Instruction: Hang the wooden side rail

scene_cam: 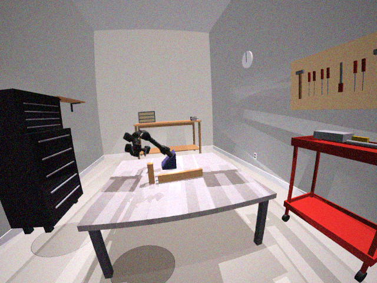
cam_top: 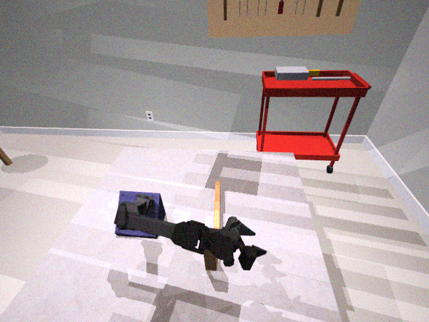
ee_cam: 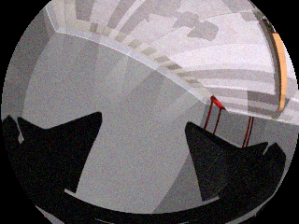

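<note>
The headboard post lies 180 mm behind my gripper tip, 80 mm to the left of it and 210 mm below it.
</note>
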